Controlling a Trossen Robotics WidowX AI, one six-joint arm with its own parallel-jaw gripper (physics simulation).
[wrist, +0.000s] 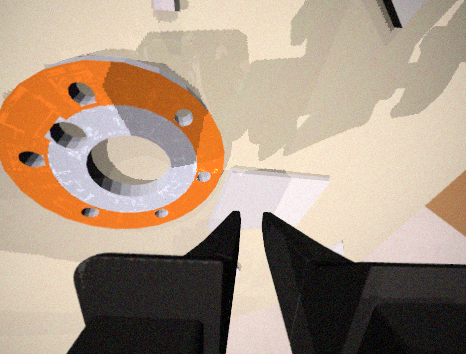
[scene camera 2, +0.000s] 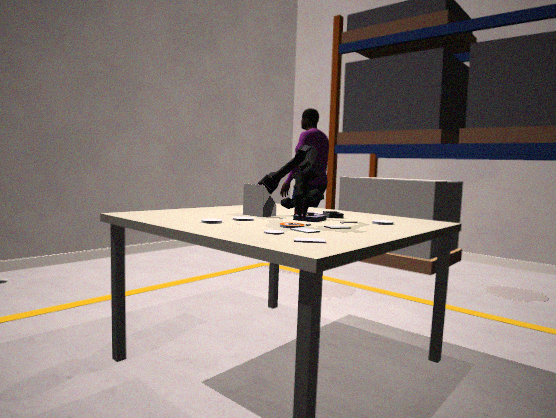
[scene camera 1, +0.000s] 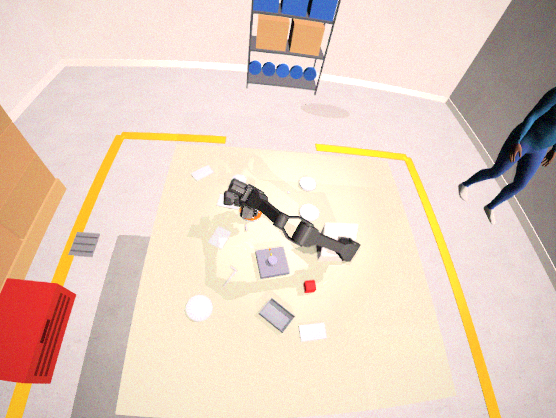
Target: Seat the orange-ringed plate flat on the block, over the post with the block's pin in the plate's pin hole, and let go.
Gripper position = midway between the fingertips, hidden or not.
The table carries an orange-ringed plate (wrist: 56, 170). Also in view: my gripper (scene camera 2: 302, 217).
My gripper shows as well in the wrist view (wrist: 250, 218).
